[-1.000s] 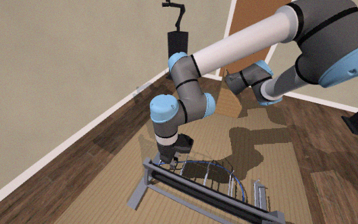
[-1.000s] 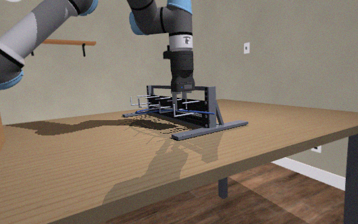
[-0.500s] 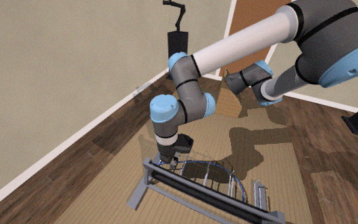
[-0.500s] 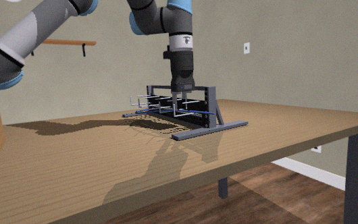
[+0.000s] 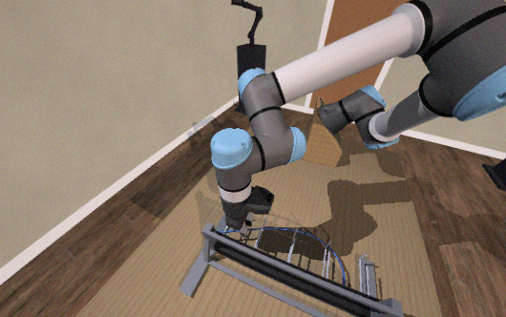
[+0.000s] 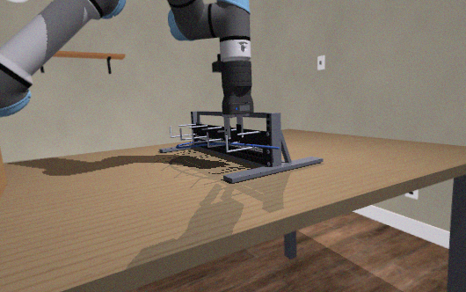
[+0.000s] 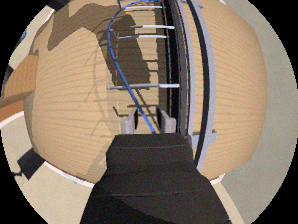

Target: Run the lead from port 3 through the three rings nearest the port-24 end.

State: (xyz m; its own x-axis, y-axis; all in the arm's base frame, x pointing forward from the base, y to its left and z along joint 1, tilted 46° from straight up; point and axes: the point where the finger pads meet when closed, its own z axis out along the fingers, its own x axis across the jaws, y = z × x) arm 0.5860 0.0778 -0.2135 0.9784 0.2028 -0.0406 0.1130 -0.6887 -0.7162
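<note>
My hand is 150 mm to the right of the grey rack, 40 mm short of it and 30 mm above it.
</note>
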